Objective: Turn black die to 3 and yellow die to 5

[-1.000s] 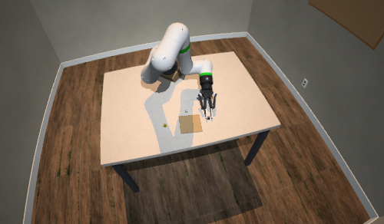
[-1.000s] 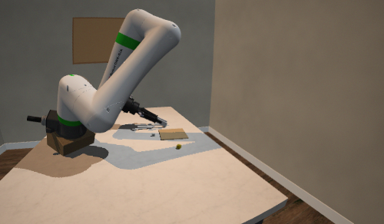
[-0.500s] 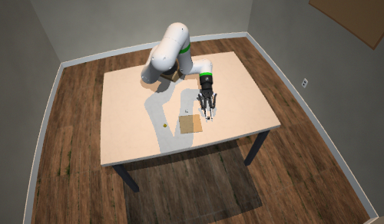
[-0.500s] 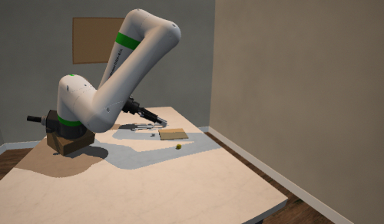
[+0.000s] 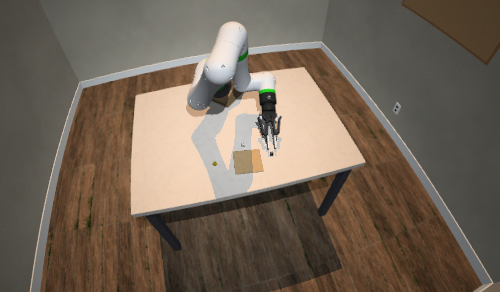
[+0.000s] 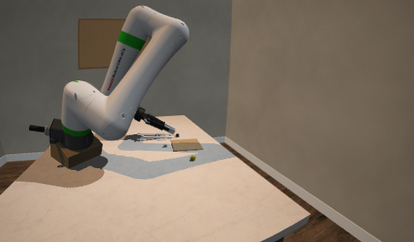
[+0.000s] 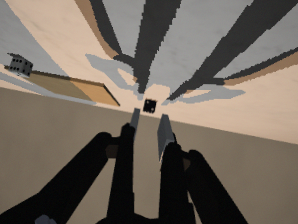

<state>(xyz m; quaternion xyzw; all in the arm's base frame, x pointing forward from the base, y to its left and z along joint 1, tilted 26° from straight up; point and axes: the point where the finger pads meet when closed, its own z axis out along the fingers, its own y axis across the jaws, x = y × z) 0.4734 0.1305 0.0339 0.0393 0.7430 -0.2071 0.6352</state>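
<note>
My hand is 4 cm short of the black die, 2 cm to the left of it and 4 cm above it. Round my hand: tan mat: 3 cm ahead, 15 cm to the right, 4 cm below; white die: 7 cm behind, 13 cm to the right, 4 cm below; yellow die: 1 cm behind, 31 cm to the right, 4 cm below.
</note>
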